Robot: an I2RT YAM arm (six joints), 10 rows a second.
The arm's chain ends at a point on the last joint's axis. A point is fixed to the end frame.
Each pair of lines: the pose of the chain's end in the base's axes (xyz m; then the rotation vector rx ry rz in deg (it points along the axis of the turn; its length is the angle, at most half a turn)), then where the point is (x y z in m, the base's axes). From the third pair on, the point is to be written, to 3 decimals.
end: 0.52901 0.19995 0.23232 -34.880 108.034 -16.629
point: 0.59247 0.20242 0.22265
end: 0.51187 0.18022 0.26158 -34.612 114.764 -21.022
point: 0.57405 0.17746 0.24568
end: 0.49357 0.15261 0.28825 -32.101 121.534 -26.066
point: 0.553 0.143 0.267
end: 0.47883 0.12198 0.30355 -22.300 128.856 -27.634
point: 0.535 0.104 0.278
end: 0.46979 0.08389 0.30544 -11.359 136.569 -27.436
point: 0.520 0.059 0.274
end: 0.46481 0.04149 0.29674 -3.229 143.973 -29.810
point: 0.508 0.011 0.260
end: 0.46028 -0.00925 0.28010 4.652 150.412 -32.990
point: 0.495 -0.044 0.239
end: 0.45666 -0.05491 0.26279 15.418 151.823 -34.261
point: 0.486 -0.093 0.221
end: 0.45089 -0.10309 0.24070 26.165 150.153 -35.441
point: 0.476 -0.145 0.199
